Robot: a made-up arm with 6 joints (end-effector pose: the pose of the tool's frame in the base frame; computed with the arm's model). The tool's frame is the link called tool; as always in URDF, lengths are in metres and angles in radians.
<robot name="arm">
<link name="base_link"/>
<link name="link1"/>
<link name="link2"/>
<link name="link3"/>
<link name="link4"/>
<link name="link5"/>
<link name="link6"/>
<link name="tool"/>
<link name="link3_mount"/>
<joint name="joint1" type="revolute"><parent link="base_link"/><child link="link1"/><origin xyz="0 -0.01 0.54"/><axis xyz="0 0 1"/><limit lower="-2.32" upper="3.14"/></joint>
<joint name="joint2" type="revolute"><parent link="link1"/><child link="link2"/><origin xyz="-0.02 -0.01 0.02" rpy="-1.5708 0 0"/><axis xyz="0 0 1"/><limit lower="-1.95" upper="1.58"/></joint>
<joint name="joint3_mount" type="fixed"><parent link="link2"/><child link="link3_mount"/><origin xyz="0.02 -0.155 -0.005"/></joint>
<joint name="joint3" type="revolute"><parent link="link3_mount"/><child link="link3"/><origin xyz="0.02 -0.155 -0.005"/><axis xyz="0 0 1"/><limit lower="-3.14" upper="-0.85"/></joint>
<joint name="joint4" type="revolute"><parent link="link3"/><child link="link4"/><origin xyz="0.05 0.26 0" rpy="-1.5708 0 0"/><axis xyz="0 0 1"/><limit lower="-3.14" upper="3.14"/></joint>
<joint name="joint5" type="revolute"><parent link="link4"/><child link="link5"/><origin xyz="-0.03 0.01 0.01" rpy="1.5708 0 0"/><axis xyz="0 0 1"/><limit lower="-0.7" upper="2.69"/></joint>
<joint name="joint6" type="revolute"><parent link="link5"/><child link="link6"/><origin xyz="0.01 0.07 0" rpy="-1.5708 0 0"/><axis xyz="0 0 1"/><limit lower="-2.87" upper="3.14"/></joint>
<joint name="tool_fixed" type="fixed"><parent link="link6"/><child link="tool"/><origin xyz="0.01 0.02 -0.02" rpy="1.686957 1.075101 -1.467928"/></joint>
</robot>
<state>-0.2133 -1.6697 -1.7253 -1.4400 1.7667 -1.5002</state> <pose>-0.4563 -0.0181 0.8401 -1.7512 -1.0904 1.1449</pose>
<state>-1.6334 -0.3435 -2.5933 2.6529 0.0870 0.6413</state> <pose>0.0265 0.0688 1.1912 -0.9630 1.4825 1.6933</pose>
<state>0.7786 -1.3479 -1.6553 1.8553 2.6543 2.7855</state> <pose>-0.2667 -0.2388 0.8977 -0.2892 -0.9362 0.2460</pose>
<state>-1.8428 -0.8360 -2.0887 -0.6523 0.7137 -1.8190</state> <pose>0.0042 0.1616 1.1182 -1.3233 0.5405 1.4175</pose>
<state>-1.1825 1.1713 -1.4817 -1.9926 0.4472 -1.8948</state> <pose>0.1198 -0.4303 0.3503 1.7958 -0.2696 2.0072</pose>
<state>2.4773 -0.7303 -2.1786 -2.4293 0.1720 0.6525</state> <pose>0.1810 -0.1298 1.1513 -0.2717 1.7540 0.7674</pose>
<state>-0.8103 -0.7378 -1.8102 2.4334 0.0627 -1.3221</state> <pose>-0.0512 0.0218 1.1098 0.5705 1.9146 0.9325</pose>
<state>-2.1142 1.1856 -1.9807 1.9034 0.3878 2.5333</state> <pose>-0.2571 -0.5022 0.4701 -1.1910 -1.1353 1.0310</pose>
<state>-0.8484 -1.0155 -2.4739 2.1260 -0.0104 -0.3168</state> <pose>-0.2665 0.2876 1.0478 -0.6670 1.6304 0.8059</pose>
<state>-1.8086 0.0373 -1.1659 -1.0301 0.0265 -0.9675</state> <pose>-0.1073 -0.3420 0.7867 -0.9439 -0.8276 1.2956</pose>
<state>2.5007 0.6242 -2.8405 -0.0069 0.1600 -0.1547</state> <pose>-0.3163 0.2862 1.0104 -2.4034 1.6074 0.6129</pose>
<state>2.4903 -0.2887 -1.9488 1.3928 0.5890 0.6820</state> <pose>-0.1528 0.0725 1.0702 1.4631 0.0628 0.1196</pose>
